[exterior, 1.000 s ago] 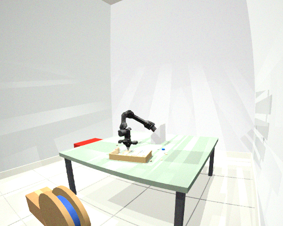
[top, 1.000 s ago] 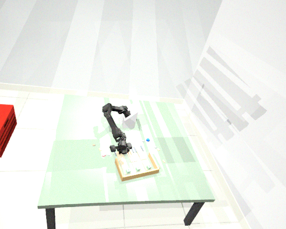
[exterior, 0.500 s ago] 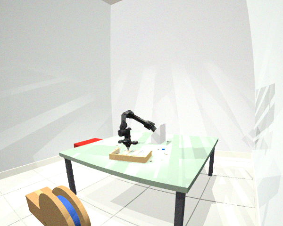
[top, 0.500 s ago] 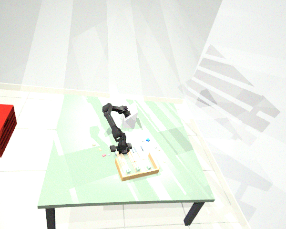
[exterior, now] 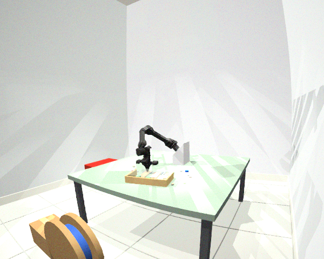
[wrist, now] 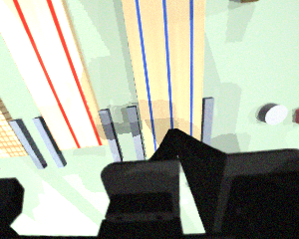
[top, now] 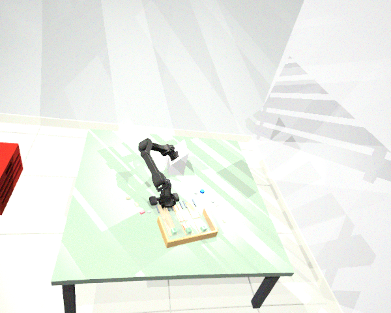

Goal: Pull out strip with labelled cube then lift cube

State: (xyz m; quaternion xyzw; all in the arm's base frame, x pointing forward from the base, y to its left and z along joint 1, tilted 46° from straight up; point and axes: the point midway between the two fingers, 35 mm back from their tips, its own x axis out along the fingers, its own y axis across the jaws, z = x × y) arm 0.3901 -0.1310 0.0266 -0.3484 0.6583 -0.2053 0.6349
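My gripper tip is 13 cm to the left of the pink block and 3 cm short of it. The rest, counted from my gripper tip: blue piece 30 cm to the left, 15 cm behind.
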